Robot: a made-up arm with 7 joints. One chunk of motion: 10 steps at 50 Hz.
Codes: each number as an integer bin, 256 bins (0 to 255) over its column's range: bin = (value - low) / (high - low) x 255, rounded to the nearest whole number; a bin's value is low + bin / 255 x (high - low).
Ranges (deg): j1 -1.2..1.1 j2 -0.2..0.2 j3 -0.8..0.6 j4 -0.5..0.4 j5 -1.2..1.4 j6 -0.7..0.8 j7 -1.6..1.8
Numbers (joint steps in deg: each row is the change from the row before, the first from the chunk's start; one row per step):
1: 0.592 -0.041 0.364 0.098 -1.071 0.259 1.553
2: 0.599 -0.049 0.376 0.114 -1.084 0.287 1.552
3: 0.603 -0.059 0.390 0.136 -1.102 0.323 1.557
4: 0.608 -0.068 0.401 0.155 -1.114 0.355 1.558
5: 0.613 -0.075 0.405 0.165 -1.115 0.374 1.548
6: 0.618 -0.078 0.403 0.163 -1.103 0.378 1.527
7: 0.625 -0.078 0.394 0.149 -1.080 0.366 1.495
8: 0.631 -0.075 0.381 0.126 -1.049 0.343 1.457
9: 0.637 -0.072 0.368 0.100 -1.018 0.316 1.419
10: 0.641 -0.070 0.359 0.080 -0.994 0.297 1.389
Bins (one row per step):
1: 199 101 212 169 13 163 236
2: 199 96 214 174 11 168 236
3: 200 90 217 180 10 174 237
4: 200 84 219 186 8 179 237
5: 201 80 219 188 8 183 236
6: 202 78 219 188 10 183 235
7: 202 78 217 184 12 181 232
8: 203 80 215 177 15 177 229
9: 204 82 213 170 18 173 226
10: 204 83 211 164 20 169 224

